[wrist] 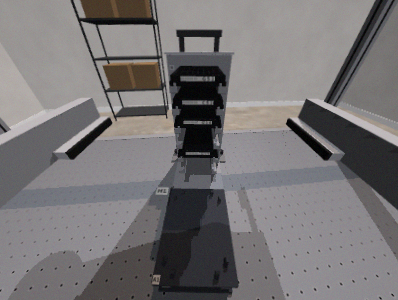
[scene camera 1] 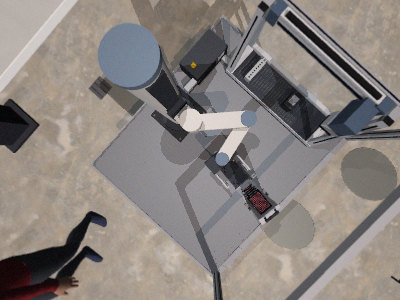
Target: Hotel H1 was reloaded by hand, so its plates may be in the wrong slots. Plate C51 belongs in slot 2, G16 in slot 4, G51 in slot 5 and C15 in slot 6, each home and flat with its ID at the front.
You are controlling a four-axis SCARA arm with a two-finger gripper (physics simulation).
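Places are measured from the arm's base along level axes (x ahead, y left, z up), in millimetres.
Where they show: gripper, between the fingertips: (wrist: 199,110) (scene camera 1: 238,178).
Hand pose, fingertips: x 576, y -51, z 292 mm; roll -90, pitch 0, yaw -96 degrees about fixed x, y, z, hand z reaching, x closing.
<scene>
Each offset is from my fingertips to the top centre of the thing. "spot": to the spot under its first point. Level surfaces: height alone.
Hotel H1 @(spot: 264 mm ahead, 28 mm right, 30 mm up) (scene camera 1: 270,214) (wrist: 200,58) stands upright, tagged at its foot, with a black handle on top. In the wrist view it holds a top plate @(184 mm ahead, 19 mm right, 5 mm up) (wrist: 197,78), a second plate @(184 mm ahead, 19 mm right, 30 mm down) (wrist: 197,103), a third plate @(184 mm ahead, 19 mm right, 66 mm down) (wrist: 197,122) and, below a wider gap, a lowest plate @(184 mm ahead, 19 mm right, 137 mm down) (wrist: 197,153). Their labels face the camera but are too blurred to read surely; the slot numbers cannot be read. The top plate shows red wells in the scene view. My gripper (scene camera 1: 234,172) (wrist: 199,110) is open and empty, facing the hotel from a distance, above the low black stand tagged A1 @(13 mm ahead, 2 mm left, 209 mm down) (wrist: 200,240).
A framed machine with a dark deck (scene camera 1: 280,95) stands at the upper right of the scene view. A dark box @(spot: 689 mm back, 453 mm left, 164 mm down) (scene camera 1: 204,54) sits near the arm's base. A shelf unit with cartons (wrist: 119,21) stands behind. A person (scene camera 1: 20,275) is beside the table @(280 mm down) (scene camera 1: 135,170).
</scene>
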